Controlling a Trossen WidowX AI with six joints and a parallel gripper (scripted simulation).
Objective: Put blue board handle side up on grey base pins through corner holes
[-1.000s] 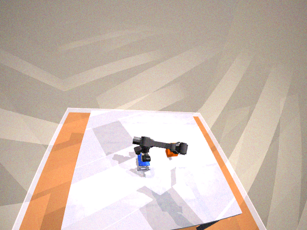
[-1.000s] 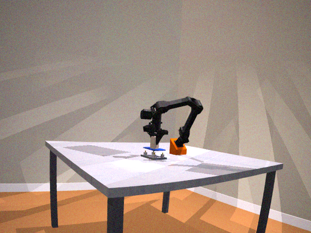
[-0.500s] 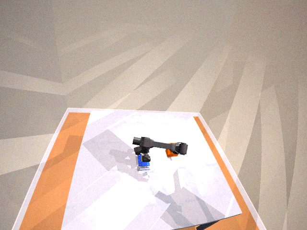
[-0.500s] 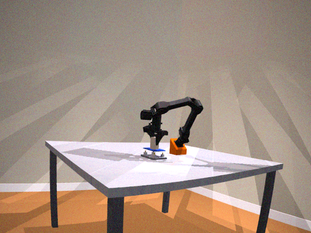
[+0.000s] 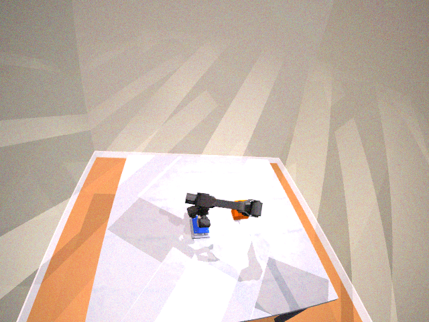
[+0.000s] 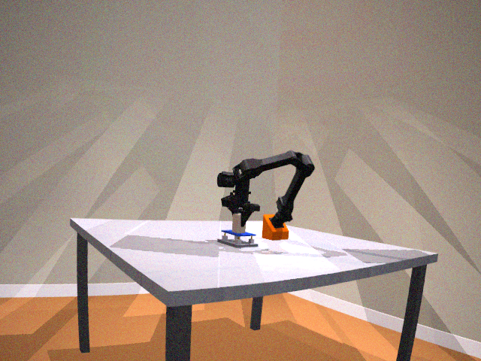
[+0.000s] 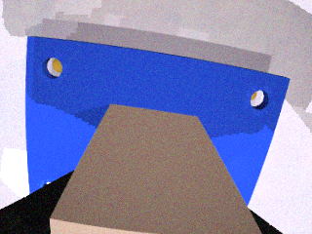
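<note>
My gripper tip is now 1 cm above the blue board. The rest, counted from my gripper tip: grey base: 7 cm below.
</note>
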